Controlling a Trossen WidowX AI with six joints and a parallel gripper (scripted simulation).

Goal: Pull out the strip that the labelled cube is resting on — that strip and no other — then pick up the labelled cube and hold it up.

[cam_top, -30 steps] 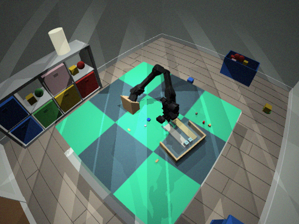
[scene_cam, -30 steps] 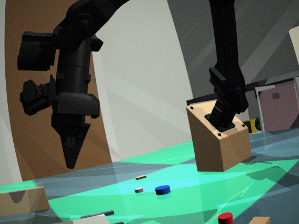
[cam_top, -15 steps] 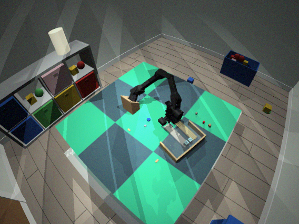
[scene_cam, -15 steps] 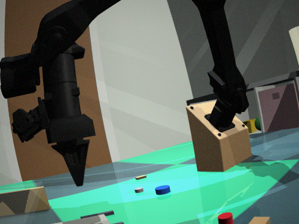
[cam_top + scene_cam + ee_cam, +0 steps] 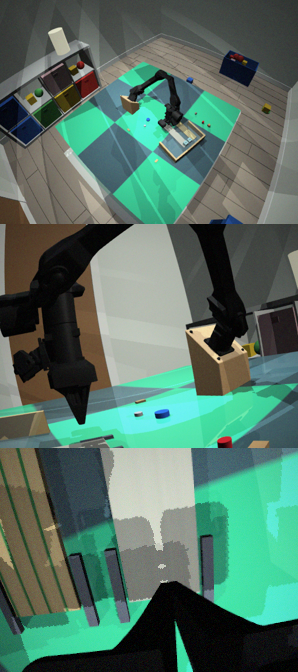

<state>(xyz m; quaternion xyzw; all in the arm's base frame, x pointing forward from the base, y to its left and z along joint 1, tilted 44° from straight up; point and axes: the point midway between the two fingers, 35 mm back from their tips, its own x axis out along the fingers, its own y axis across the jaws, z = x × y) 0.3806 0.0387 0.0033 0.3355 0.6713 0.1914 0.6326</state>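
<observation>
My gripper tip is now 90 mm short of the strip, 40 mm above it and 20 mm to the left of it. From my gripper tip the other things lie so: blue disc 180 mm behind, 40 mm to the right, 40 mm below.
</observation>
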